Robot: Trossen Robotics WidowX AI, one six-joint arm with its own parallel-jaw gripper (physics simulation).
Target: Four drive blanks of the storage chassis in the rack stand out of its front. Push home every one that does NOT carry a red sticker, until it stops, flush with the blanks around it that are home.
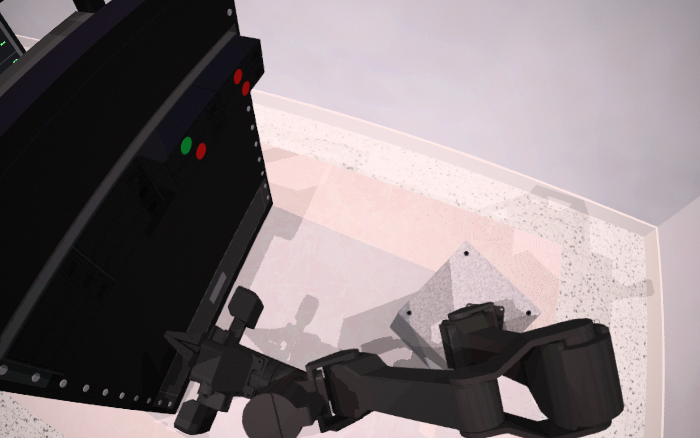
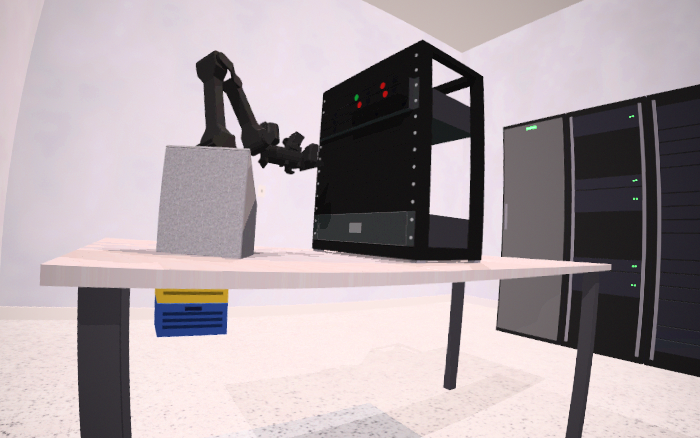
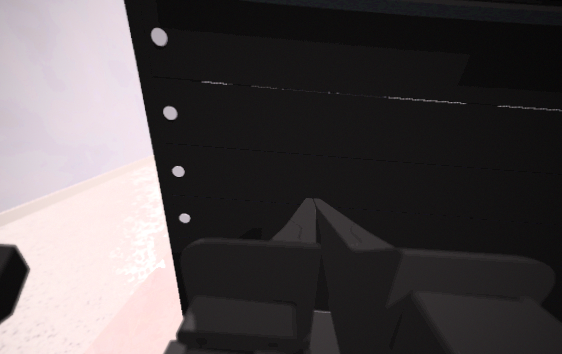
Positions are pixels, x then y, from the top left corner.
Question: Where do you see a black rack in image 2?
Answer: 372,197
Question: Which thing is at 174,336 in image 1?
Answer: The gripper.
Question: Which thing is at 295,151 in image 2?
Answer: The gripper.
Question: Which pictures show the black rack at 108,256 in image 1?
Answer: Image 1, image 2 and image 3: all of them.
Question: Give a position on a black rack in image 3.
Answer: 236,161
